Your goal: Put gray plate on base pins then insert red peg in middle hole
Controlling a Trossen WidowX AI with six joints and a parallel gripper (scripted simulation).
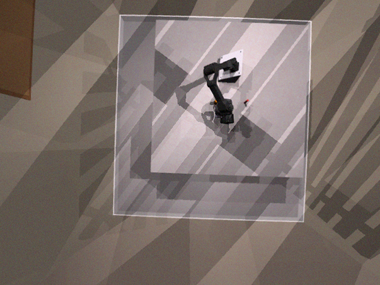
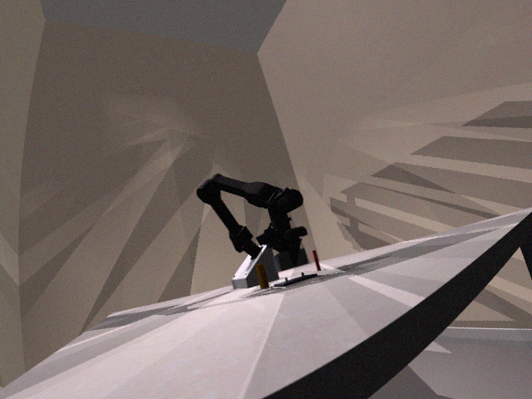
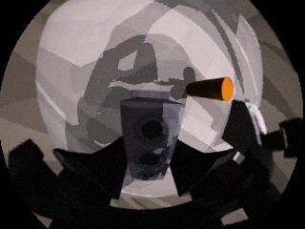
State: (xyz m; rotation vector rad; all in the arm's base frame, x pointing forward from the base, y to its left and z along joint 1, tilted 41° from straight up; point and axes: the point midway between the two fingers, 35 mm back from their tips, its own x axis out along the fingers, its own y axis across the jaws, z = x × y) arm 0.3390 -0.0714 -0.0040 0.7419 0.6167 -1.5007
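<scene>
My gripper tip is now 40 mm above the base. Also, from my gripper tip: orange cylinder: 90 mm behind, 60 mm to the right, 10 mm below; gray plate: 30 mm above; red peg: 110 mm behind, 180 mm to the left, 10 mm below.
</scene>
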